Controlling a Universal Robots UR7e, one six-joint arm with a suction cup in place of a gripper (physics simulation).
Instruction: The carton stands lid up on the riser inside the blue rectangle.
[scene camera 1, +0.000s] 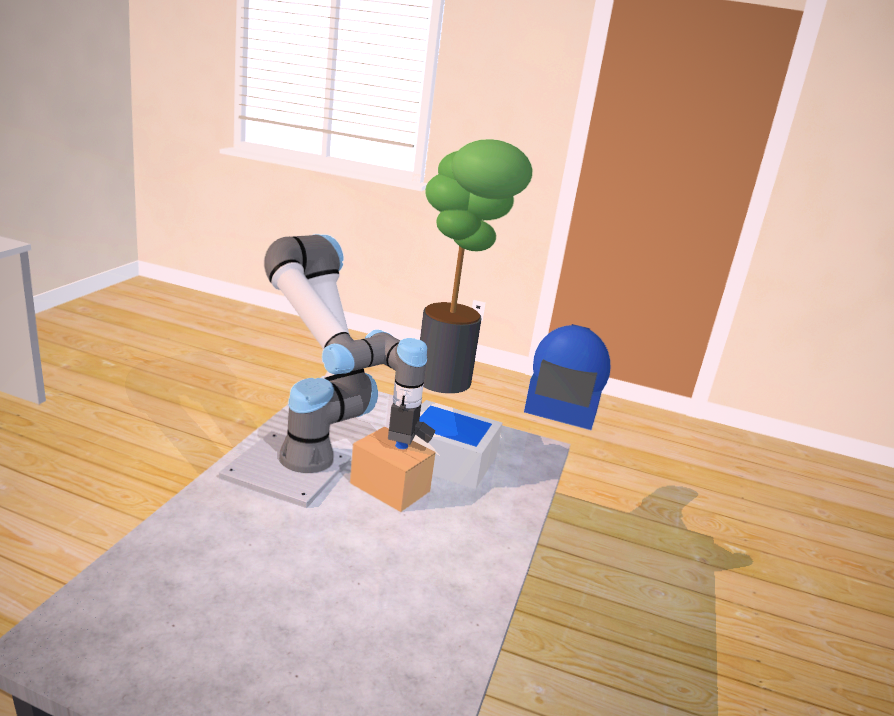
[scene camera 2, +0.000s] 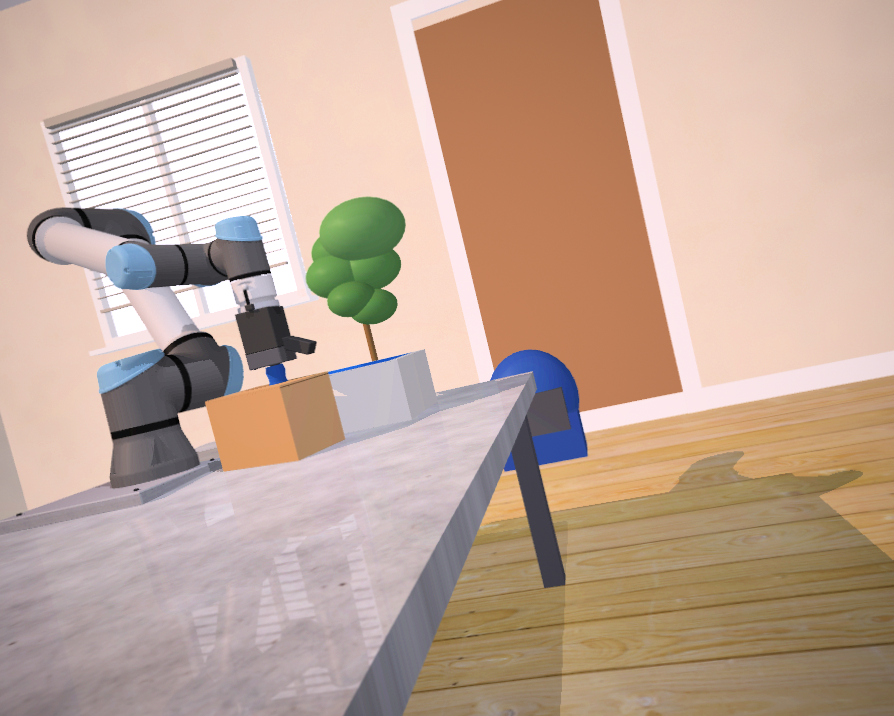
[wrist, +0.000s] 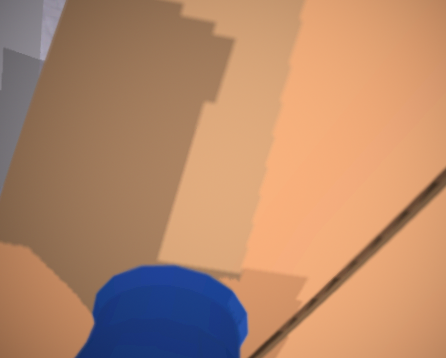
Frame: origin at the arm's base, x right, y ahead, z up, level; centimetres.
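Seen in the pictures: end effector, tool point: (scene camera 1: 401, 449) (wrist: 177, 282); arm's base, origin of the base link: (scene camera 1: 306, 458) (scene camera 2: 157, 475).
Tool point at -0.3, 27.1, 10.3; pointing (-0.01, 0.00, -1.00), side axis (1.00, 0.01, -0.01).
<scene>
Offsets run from my tool point to a thing's top centre, as dx, dy, dz. "spot": to the spot under its first point. Level surfaces: height alone.
The tan carton @[+1.8, -1.6, +1.3] (scene camera 1: 390, 478) (scene camera 2: 267, 426) (wrist: 328, 142) stands on the grey table @[dz -11.8] (scene camera 1: 302, 604) (scene camera 2: 267, 568), right next to the white riser @[-18.7, +9.9, +0.2] (scene camera 1: 459, 462) (scene camera 2: 380, 394). The riser's top carries the blue rectangle @[-18.7, +9.9, +0.2] (scene camera 1: 459, 425) (scene camera 2: 366, 365), and nothing stands on it. My blue suction cup (scene camera 1: 402, 445) (scene camera 2: 275, 374) (wrist: 168, 312) sits on the carton's lid. The lid's dark seam @[spot: +3.3, +1.8, +1.1] (wrist: 335, 280) runs a little to one side of the cup. The carton's base rests on the table.
The arm's base (scene camera 1: 309, 441) (scene camera 2: 153, 419) stands just left of the carton. A potted tree (scene camera 1: 450, 348) (scene camera 2: 359, 270) is behind the riser. A blue domed object (scene camera 1: 567, 377) (scene camera 2: 551, 419) stands on the floor by the door. The table edge (scene camera 2: 473, 497) drops off to the right.
</scene>
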